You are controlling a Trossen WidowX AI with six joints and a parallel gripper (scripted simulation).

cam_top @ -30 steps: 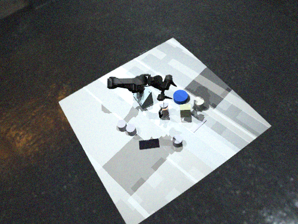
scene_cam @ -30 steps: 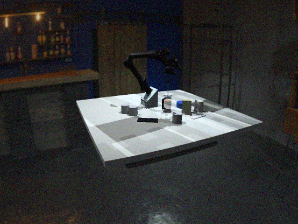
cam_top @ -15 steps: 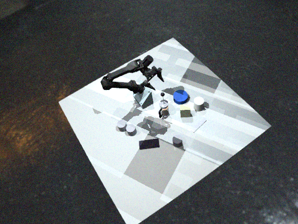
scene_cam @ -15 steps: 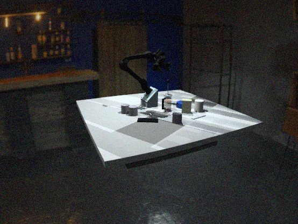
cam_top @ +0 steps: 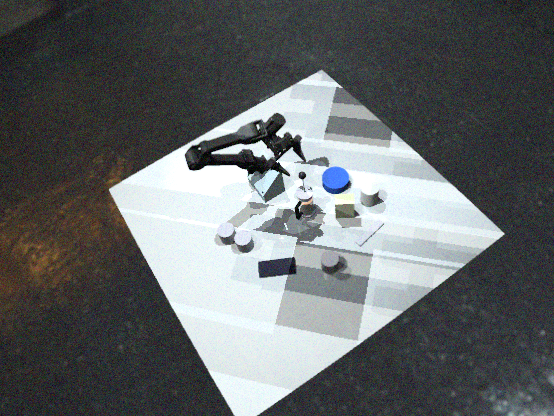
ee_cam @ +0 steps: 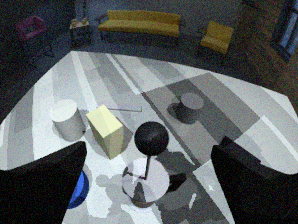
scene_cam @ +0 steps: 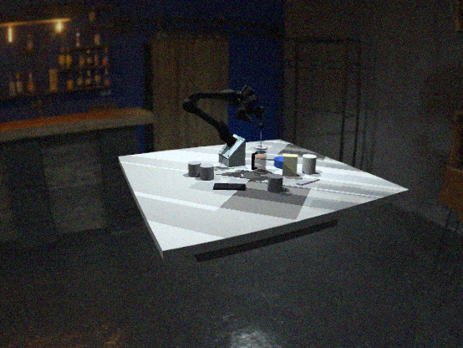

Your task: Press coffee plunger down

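My gripper tip is now 30 mm short of the coffee press, 10 mm to the left of it and 150 mm above it. The rest, counted from my gripper tip: blue disc: 30 mm behind, 190 mm to the left, 260 mm below; white cylinder: 120 mm ahead, 260 mm to the left, 230 mm below; pale yellow block: 130 mm ahead, 130 mm to the left, 230 mm below.
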